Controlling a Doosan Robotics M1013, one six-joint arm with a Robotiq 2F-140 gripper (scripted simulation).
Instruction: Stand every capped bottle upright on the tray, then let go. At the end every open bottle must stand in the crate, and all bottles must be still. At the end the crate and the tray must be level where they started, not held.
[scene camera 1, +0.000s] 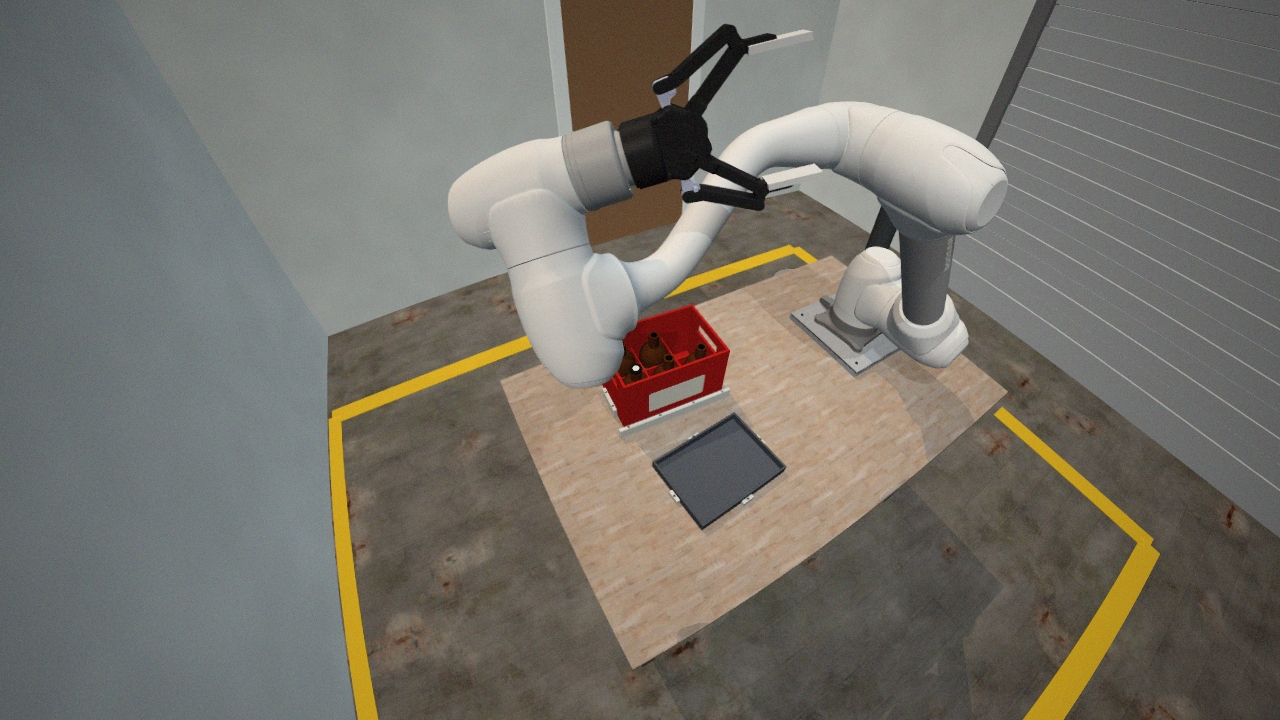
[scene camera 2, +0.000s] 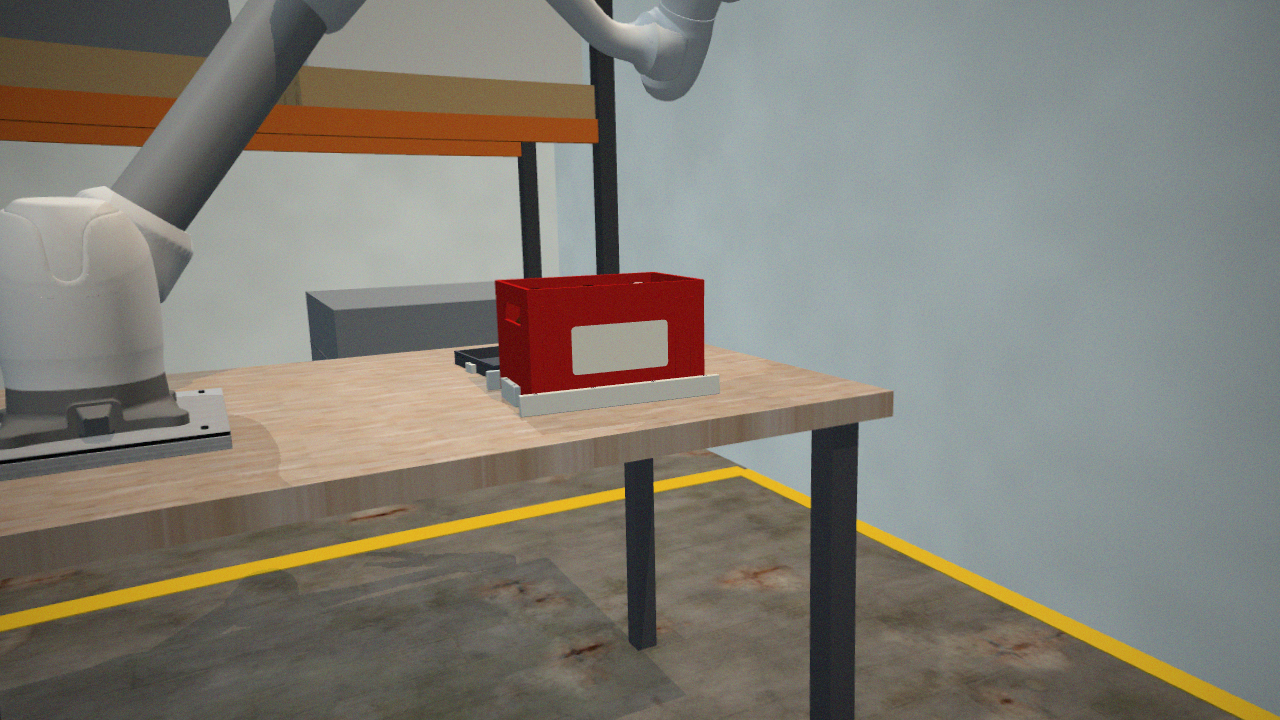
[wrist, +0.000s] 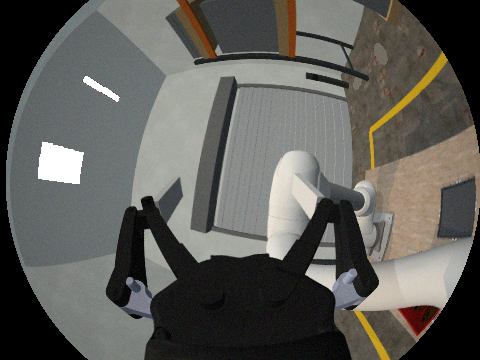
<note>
In view: my gripper (scene camera 1: 814, 107), a dark grey tray (scene camera 1: 722, 464), a crate (scene camera 2: 570, 337) and a pale grey holder (scene camera 2: 546, 403).
The crate also shows in scene camera 1 (scene camera 1: 678, 329).
</note>
